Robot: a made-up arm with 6 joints. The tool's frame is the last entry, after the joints.
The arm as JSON. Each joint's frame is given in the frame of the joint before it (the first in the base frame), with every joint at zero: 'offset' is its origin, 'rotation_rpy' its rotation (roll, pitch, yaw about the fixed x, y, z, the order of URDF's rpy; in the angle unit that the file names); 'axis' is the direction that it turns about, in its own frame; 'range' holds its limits. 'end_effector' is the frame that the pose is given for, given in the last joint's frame.
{
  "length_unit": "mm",
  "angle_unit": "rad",
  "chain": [
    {
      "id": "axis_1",
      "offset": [
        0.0,
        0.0,
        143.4
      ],
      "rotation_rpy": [
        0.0,
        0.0,
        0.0
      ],
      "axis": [
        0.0,
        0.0,
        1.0
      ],
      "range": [
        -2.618,
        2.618
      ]
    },
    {
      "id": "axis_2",
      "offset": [
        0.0,
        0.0,
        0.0
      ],
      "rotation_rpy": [
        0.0,
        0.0,
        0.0
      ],
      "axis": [
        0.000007,
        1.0,
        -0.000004
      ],
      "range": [
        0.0,
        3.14
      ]
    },
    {
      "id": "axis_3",
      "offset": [
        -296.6,
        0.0,
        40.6
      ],
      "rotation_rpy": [
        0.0,
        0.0,
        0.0
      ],
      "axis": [
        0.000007,
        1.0,
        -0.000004
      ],
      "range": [
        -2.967,
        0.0
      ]
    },
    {
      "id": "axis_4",
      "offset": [
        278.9,
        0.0,
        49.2
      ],
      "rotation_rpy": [
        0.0,
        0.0,
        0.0
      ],
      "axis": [
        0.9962,
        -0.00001,
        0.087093
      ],
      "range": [
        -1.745,
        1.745
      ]
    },
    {
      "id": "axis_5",
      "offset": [
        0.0,
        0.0,
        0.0
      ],
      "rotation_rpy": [
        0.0,
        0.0,
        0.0
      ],
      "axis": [
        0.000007,
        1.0,
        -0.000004
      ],
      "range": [
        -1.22,
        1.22
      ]
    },
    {
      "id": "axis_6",
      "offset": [
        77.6,
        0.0,
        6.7
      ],
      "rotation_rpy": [
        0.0,
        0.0,
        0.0
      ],
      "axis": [
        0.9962,
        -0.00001,
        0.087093
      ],
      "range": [
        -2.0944,
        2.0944
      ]
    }
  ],
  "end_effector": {
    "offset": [
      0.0,
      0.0,
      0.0
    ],
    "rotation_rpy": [
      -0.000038,
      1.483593,
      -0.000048
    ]
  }
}
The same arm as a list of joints. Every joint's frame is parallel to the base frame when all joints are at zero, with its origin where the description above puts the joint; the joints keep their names.
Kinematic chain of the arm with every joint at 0, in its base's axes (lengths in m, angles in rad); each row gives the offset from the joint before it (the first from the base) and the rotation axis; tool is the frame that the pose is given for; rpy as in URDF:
axis_1: xyz 0.0000 0.0000 0.1434 axis +z
axis_2: xyz 0.0000 0.0000 0.0000 axis +y
axis_3: xyz -0.2966 0.0000 0.0406 axis +y
axis_4: xyz 0.2789 0.0000 0.0492 axis 0.9962 0 0.0871
axis_5: xyz 0.0000 0.0000 0.0000 axis +y
axis_6: xyz 0.0776 0.0000 0.0067 axis 0.9962 0 0.0871
tool: xyz 0.0000 0.0000 0.0000 rpy 0.0000 1.4836 0.0000
Joint limits (rad, base to tool): -2.6180..2.6180 0.0000..3.1400 -2.9670..0.0000 -1.7450..1.7450 -1.2200..1.2200 -2.0944..2.0944

